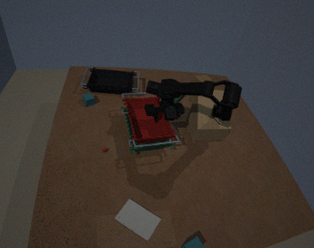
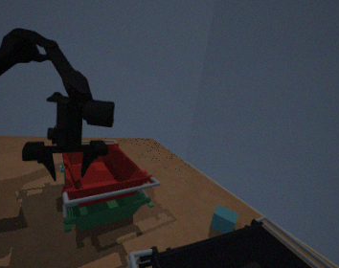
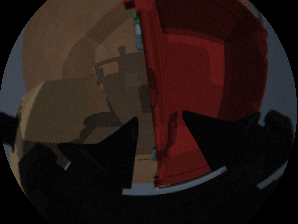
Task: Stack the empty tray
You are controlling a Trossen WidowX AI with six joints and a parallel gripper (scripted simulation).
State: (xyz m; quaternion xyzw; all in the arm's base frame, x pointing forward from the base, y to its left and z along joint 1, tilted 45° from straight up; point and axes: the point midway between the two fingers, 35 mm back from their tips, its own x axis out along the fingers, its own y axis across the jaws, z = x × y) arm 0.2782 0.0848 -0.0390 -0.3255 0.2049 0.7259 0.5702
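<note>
Now: gripper tip 8 cm short of the red tray, 2 cm to the right of it and 3 cm below it. The rest, counted from my gripper tip: red block 26 cm ahead, 16 cm to the left, 7 cm below; white sheet 10 cm ahead, 46 cm to the left, 8 cm below; green block 12 cm behind, 31 cm to the right, 6 cm below.
</note>
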